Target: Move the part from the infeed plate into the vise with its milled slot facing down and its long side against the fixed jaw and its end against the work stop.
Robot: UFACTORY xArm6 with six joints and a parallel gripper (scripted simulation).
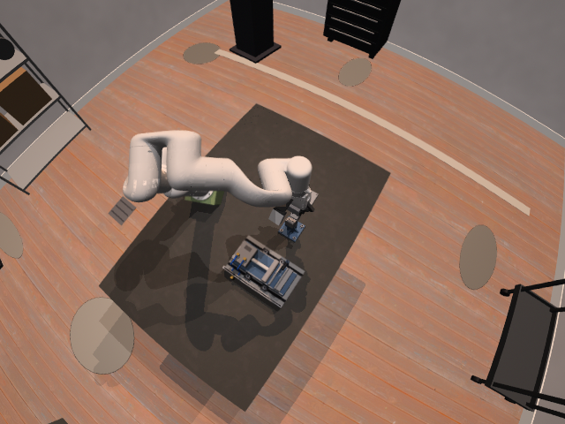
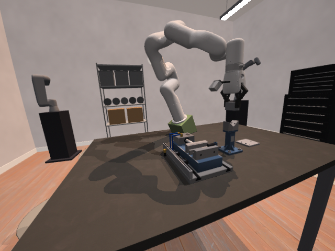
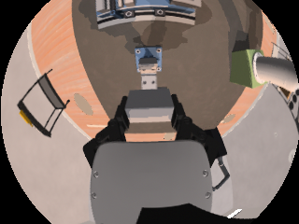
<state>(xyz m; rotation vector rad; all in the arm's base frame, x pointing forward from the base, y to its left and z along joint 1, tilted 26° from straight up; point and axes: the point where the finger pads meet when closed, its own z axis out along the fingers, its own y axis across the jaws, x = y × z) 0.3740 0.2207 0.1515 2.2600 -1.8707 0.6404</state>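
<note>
Right now my hand is 10 mm to the right of the part and 10 mm above it. The rest, counted from my hand: air cylinder (60 mm behind, 240 mm to the right, 170 mm below); grey rail (50 mm ahead, 320 mm to the right, 210 mm below).
</note>
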